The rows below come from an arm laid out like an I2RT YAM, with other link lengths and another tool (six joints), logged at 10 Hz.
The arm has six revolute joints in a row. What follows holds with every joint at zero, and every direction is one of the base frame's.
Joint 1 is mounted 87 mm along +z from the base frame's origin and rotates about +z.
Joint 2 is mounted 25.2 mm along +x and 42.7 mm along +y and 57.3 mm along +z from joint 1 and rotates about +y.
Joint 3 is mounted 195.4 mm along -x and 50.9 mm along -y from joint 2 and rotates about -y.
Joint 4 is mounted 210.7 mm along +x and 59.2 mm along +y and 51.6 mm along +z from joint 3 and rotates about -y.
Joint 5 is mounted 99.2 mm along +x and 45.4 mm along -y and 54.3 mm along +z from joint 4 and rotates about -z.
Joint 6 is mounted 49.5 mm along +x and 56.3 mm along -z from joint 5 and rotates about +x.
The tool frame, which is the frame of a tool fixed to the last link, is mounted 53 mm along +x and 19 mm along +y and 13 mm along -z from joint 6; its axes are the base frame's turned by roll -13.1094, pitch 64.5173 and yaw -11.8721 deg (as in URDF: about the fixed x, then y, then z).
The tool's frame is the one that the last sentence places.
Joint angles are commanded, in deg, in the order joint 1, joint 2, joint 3, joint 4, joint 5, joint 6. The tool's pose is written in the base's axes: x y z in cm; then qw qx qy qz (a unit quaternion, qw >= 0). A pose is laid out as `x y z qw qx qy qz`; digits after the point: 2 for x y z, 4 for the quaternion.
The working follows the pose.
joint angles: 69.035, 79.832, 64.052, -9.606, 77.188, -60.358
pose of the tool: 19.77 25.12 25.50 0.5425 -0.5825 0.4546 -0.3996
Where each joint sits with the arm in this pose, in the base's axes (m; each line is computed from the numbers above, not from the rounded line before):
joint 1: 0.0000 0.0000 0.0870
joint 2: -0.0309 0.0388 0.1443
joint 3: 0.0043 -0.0116 0.3366
joint 4: 0.0266 0.2120 0.3290
joint 5: 0.1094 0.3012 0.3355
joint 6: 0.1494 0.2706 0.2799
the tool: 0.1977 0.2512 0.2550

